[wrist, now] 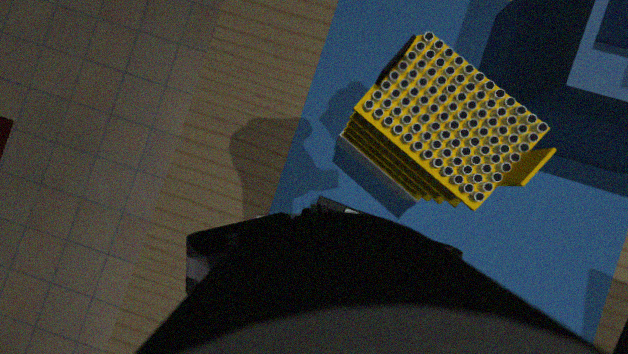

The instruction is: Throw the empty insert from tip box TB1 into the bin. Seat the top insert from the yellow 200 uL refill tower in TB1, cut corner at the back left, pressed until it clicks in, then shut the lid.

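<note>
The yellow refill tower (454, 119) stands on the blue mat (505, 246) at the upper right of the wrist view. Its top insert is full of grey-rimmed tips, and several more yellow inserts are stacked under it. A yellow tab (534, 165) juts out at its right corner. My gripper (317, 214) is shut with nothing between the fingers. Only its tips show above the dark wrist body, near the mat's left edge and below-left of the tower. Tip box TB1 does not show in this view.
The mat lies on a wooden table top (227, 88). Tiled floor (65, 132) lies beyond the table's left edge, with a dark red thing (3, 134) at the frame's left border. A pale blue rectangle (596, 66) lies at the top right.
</note>
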